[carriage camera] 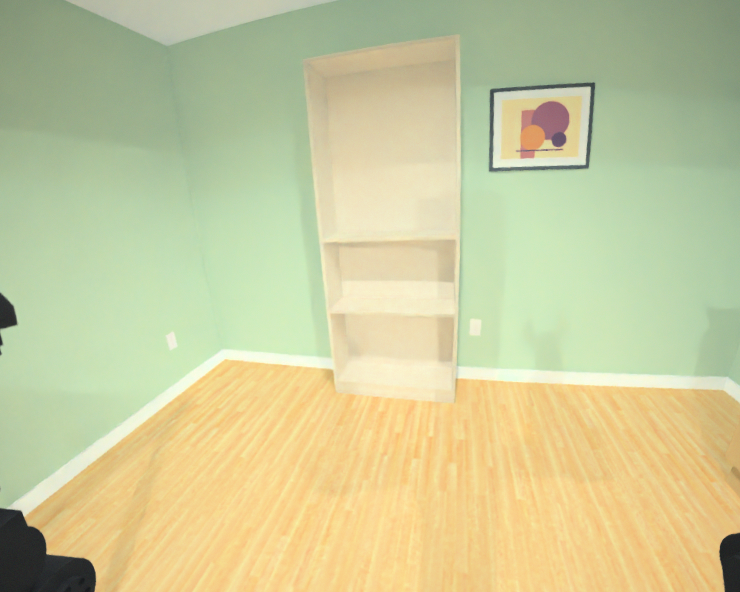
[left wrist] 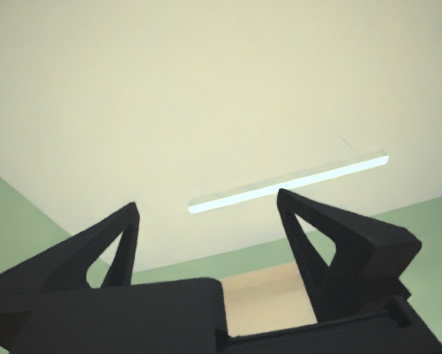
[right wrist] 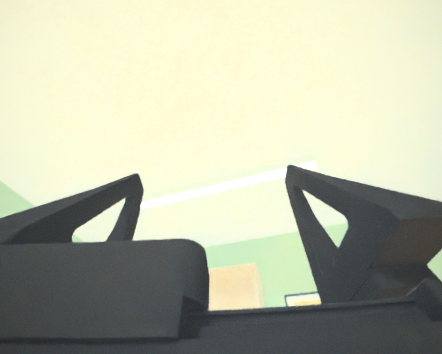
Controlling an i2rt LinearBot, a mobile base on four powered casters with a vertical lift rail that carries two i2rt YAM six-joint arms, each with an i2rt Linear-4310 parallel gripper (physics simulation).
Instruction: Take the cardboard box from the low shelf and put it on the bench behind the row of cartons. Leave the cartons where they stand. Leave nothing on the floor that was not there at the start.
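Places are measured from the left arm's base along level axes (x left, y ahead, z down), in millimetres.
Pixels of known places: left gripper, between the fingertips: (left wrist: 208, 202); right gripper, between the fingertips: (right wrist: 213, 177).
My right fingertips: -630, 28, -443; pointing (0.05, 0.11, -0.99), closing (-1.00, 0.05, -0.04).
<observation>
Behind a point stands the place of what it marks, as x, y, z.
A tall pale wooden shelf unit (carriage camera: 458, 185) @[-742, 1603, -426] stands against the far green wall in the carriage view. Its shelves hold no cardboard box that I can see. The cardboard box, the bench and the cartons do not show in these views. My left gripper (left wrist: 208, 202) @[1, 38, -433] is open, with nothing between its fingers, and points up toward the ceiling. My right gripper (right wrist: 213, 177) @[-630, 28, -443] is open and empty too, also pointing upward. The upper part of a pale wooden piece shows low behind the fingers in both wrist views.
A framed picture (carriage camera: 541, 126) @[-1257, 1784, -734] hangs on the wall right of the shelf unit. Wall outlets (carriage camera: 475, 327) @[-944, 1874, 492] sit low on the walls. A ceiling lamp (left wrist: 240, 197) @[-196, 824, -1186] (right wrist: 215, 189) @[-516, 761, -1187] shows in both wrist views. Black arm parts show at the lower corners of the carriage view.
</observation>
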